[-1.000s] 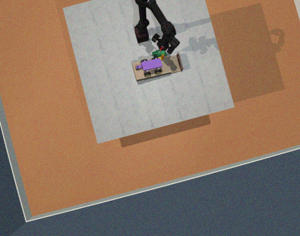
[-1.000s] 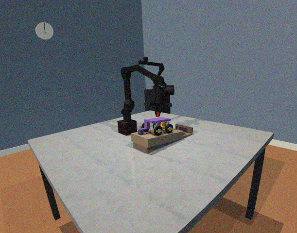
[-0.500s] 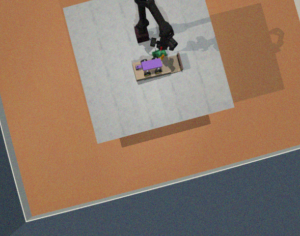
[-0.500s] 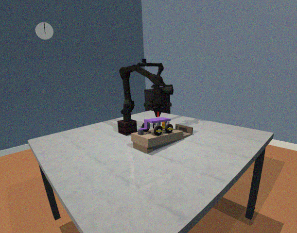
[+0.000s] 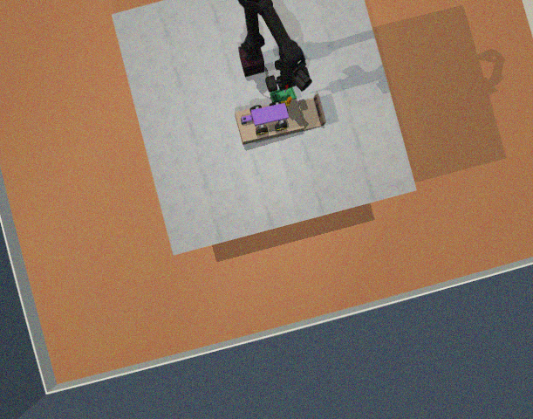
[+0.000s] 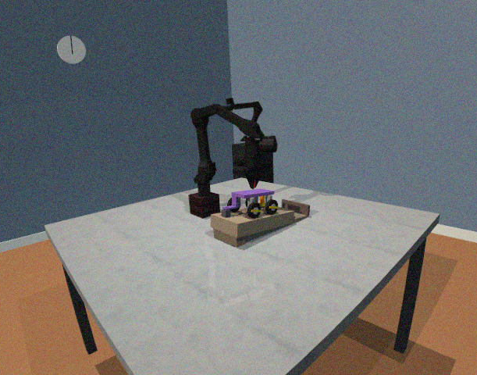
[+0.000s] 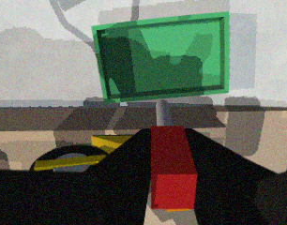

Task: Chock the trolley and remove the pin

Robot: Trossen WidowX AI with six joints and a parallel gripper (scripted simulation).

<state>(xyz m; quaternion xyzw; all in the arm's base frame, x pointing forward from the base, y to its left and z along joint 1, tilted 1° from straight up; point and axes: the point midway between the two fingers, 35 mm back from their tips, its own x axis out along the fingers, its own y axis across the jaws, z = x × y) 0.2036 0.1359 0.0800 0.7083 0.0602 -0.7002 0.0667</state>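
The yellow chock is 5 cm below my gripper tip, 5 cm ahead of it and 1 cm to the right of it. Also, from my gripper tip: purple trolley (12 cm ahead, 9 cm to the right, 2 cm below); raised brown end wall (17 cm to the left, 10 cm below, 8 cm ahead); red-headed stop pin (right at my gripper tip).
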